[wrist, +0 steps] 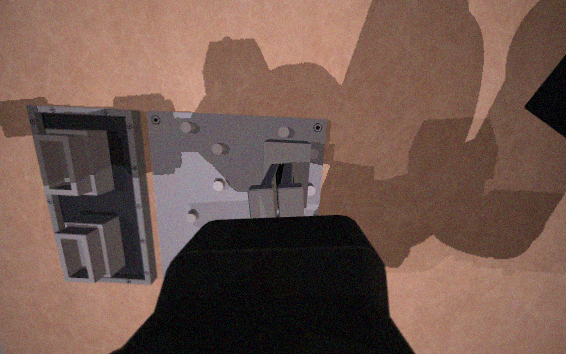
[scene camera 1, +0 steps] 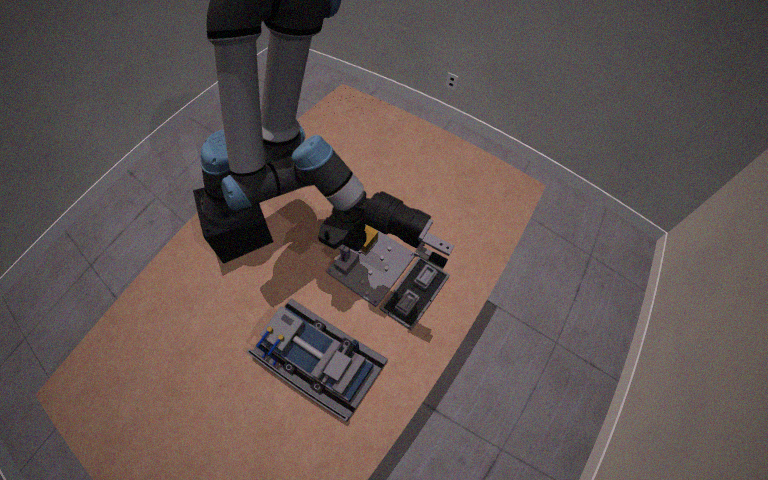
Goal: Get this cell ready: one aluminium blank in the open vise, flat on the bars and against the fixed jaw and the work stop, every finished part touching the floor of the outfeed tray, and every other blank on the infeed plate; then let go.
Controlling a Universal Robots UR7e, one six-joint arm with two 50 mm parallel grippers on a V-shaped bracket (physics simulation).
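Seen in the pictures: hand at its tool point: [wrist: 281,183] [scene camera 1: 345,255]; arm's base at its link origin: [scene camera 1: 227,206].
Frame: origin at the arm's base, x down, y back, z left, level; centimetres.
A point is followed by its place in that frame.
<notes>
My gripper [scene camera 1: 346,251] [wrist: 278,179] @(y -35.2, x 6.0, z 3.9 cm) is shut, its two fingers together with no block visible between them. It is just over a grey aluminium blank [scene camera 1: 346,262] [wrist: 287,151] @(y -34.5, x 9.2, z 2.1 cm) near the corner of the infeed plate [scene camera 1: 390,261] @(y -45.2, x 12.8, z 10.4 cm) [wrist: 172,187] @(y -46.7, x 12.8, z 4.6 cm); the fingers partly hide this blank. Two finished parts with pockets [scene camera 1: 425,276] @(y -55.8, x 11.0, z 9.5 cm) [scene camera 1: 407,302] @(y -54.3, x 10.9, z 0.7 cm) [wrist: 100,150] @(y -52.2, x 12.0, z -0.1 cm) [wrist: 112,245] @(y -54.0, x 11.7, z 9.7 cm) are in the dark outfeed tray [scene camera 1: 444,283] @(y -61.0, x 12.5, z 10.4 cm) [wrist: 142,225] @(y -50.7, x 12.4, z 8.1 cm); their contact with its floor cannot be judged. In the scene view, a light grey block [scene camera 1: 338,365] @(y -47.2, x 2.0, z -23.0 cm) sits between the jaws of the vise [scene camera 1: 369,391] @(y -54.9, x 11.7, z -24.5 cm); its seating is unclear.
A yellow block [scene camera 1: 369,238] @(y -37.7, x 9.3, z 12.6 cm) stands at the back of the infeed plate, partly behind the wrist. The second gripper [scene camera 1: 438,259] hangs beside the outfeed tray's back end. Short pins [scene camera 1: 389,249] @(y -43.5, x 12.1, z 13.3 cm) [wrist: 218,184] @(y -41.6, x 12.0, z 4.7 cm) rise from the plate. Blue hoses [scene camera 1: 263,339] @(y -28.7, x 2.7, z -25.7 cm) stand at the vise's left end.
</notes>
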